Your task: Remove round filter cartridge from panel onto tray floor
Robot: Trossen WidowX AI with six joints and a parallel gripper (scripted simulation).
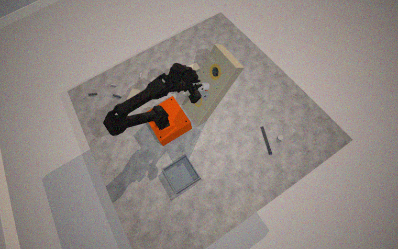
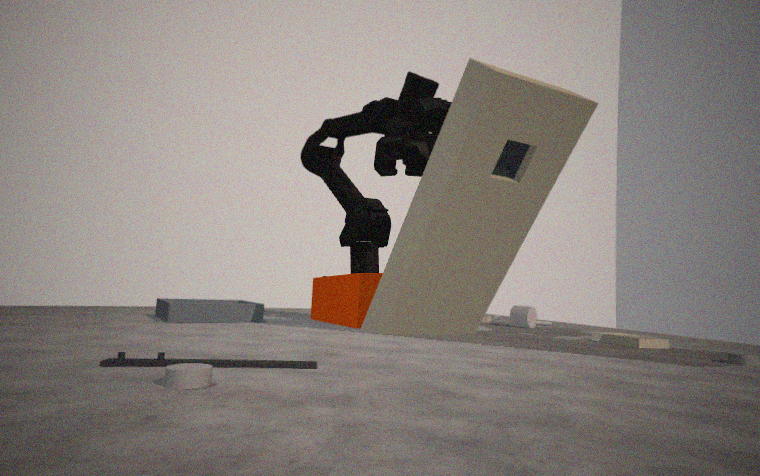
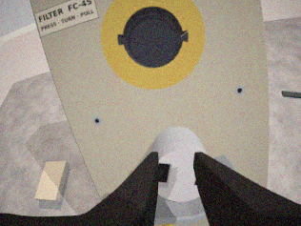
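Now: the white round filter cartridge 10 mm ahead of my gripper tip and 40 mm below it.
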